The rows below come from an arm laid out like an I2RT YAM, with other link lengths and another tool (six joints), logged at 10 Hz.
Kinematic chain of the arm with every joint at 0, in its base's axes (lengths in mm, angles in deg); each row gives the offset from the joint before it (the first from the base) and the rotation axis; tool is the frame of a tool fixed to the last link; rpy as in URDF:
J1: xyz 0 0 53.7 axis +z
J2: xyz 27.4 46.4 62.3 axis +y
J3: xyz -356.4 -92.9 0 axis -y
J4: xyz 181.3 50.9 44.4 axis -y
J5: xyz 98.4 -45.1 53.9 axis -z
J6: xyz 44.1 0 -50.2 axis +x
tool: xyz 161 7 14 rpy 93.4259 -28.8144 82.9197
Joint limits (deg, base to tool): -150..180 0..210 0..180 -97..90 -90..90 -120..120
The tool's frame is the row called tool.
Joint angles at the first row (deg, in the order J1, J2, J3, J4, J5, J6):
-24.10 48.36 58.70 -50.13 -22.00 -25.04
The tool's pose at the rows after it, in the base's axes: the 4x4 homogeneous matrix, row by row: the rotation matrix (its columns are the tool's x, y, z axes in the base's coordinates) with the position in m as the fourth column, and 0 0 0 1 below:
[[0.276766, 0.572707, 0.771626, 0.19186], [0.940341, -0.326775, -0.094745, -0.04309], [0.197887, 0.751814, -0.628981, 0.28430], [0, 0, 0, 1]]
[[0.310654, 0.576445, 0.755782, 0.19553], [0.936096, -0.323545, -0.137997, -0.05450], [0.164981, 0.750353, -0.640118, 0.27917], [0, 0, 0, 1]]
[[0.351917, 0.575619, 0.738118, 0.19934], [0.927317, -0.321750, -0.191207, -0.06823], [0.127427, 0.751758, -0.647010, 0.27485], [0, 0, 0, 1]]
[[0.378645, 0.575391, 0.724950, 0.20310], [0.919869, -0.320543, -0.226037, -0.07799], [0.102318, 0.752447, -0.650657, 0.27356], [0, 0, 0, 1]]
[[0.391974, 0.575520, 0.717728, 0.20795], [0.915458, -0.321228, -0.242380, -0.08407], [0.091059, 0.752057, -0.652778, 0.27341], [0, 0, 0, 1]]
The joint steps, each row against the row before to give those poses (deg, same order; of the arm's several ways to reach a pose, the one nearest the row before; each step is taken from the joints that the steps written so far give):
0.01 0.30 -0.22 0.50 2.60 -0.04
0.00 0.96 -0.72 1.27 2.69 -0.33
-0.01 0.97 -0.79 1.64 3.24 -0.13
0.00 1.00 -0.13 1.05 2.14 -0.09
0.01 1.10 0.00 1.01 1.03 0.03

